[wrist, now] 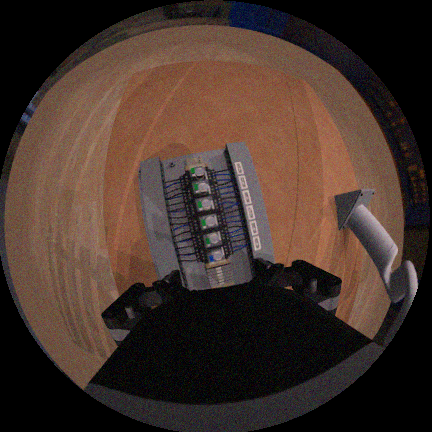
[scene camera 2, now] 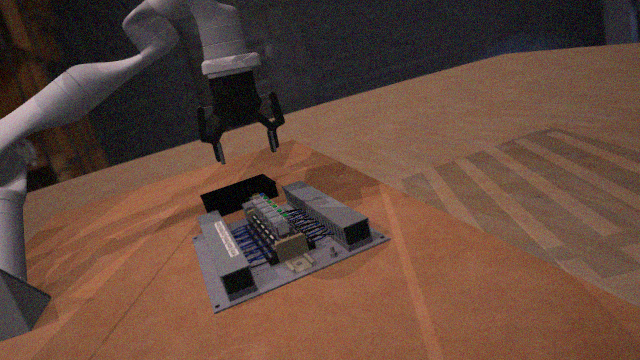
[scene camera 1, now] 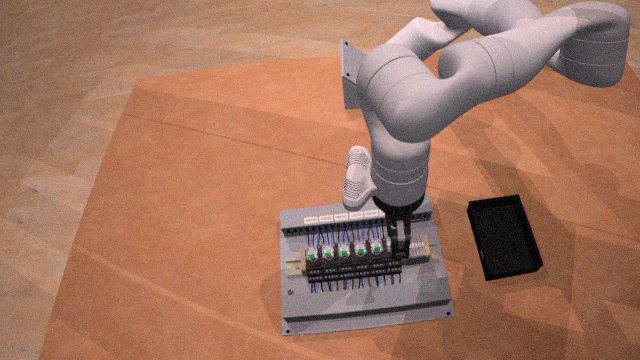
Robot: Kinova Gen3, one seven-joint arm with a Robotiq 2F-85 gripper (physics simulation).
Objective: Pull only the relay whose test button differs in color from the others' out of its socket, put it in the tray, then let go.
Labels:
gripper: wrist; scene camera 2; scene camera 1 395, 227
same spot on gripper: (scene camera 2: 213, 139) = (wrist: 280, 265)

